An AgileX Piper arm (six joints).
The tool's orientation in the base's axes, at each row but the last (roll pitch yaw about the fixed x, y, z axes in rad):
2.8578 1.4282 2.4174
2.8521 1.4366 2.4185
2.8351 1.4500 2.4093
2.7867 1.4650 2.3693
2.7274 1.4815 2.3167
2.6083 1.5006 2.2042
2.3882 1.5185 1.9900
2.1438 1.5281 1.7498
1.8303 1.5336 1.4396
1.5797 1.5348 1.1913
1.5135 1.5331 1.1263
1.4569 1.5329 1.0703
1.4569 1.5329 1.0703
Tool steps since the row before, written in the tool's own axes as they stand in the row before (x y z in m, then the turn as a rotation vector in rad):
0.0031 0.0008 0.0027 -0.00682 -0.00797 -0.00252
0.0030 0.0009 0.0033 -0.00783 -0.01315 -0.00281
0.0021 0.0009 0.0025 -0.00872 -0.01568 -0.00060
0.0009 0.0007 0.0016 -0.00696 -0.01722 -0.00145
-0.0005 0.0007 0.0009 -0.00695 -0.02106 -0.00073
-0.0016 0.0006 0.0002 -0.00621 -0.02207 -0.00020
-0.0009 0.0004 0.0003 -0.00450 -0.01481 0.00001
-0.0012 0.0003 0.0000 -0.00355 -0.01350 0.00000
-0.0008 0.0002 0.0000 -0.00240 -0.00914 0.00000
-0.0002 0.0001 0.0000 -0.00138 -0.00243 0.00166
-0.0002 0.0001 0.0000 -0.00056 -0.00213 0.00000
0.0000 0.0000 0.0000 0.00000 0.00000 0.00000
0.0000 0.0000 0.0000 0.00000 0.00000 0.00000
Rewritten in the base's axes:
0.0024 -0.0001 -0.0034 -0.00495 -0.00678 0.00678
0.0031 -0.0003 -0.0034 -0.00730 -0.01144 0.00762
0.0024 0.0000 -0.0023 -0.00626 -0.01471 0.00816
0.0017 0.0001 -0.0010 -0.00780 -0.01565 0.00643
0.0011 0.0003 0.0004 -0.00868 -0.01945 0.00623
0.0005 0.0004 0.0016 -0.00862 -0.02054 0.00542
0.0005 0.0002 0.0009 -0.00564 -0.01386 0.00396
0.0001 0.0002 0.0012 -0.00516 -0.01260 0.00306
0.0001 0.0002 0.0008 -0.00349 -0.00853 0.00207
0.0000 0.0001 0.0002 0.00060 -0.00292 0.00129
0.0000 0.0001 0.0002 -0.00081 -0.00199 0.00048
0.0000 0.0000 0.0000 0.00000 0.00000 0.00000
0.0000 0.0000 0.0000 0.00000 0.00000 0.00000

